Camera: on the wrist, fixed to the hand. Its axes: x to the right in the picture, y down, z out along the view.
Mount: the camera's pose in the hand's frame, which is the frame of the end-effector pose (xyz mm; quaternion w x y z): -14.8 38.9 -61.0 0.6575 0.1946 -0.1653 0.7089
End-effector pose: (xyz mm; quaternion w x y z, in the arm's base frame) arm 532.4 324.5 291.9 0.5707 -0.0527 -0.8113 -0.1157
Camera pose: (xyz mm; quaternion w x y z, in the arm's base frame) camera 601.7 347.7 302.6 0.3334 -0.5178 -0.6129 0.4951
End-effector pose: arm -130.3 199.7 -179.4 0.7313 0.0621 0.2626 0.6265
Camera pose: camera -194.0 179.2 -210.7 0.0680 0.4728 0.1297 0.8689
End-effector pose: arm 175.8 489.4 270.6 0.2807 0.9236 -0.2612 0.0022
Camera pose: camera 152.9 500.8 339.9 0.0399 -0.4771 0.8724 -0.0986
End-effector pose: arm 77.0 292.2 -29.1 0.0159 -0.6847 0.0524 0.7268
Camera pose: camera 134.8 248.3 -15.7 0.3629 0.2898 -0.6586 -0.5921
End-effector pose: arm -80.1 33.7 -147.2 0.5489 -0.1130 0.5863 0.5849
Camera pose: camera -135.9 -12.0 -131.4 0.0652 0.5448 0.4887 0.6783
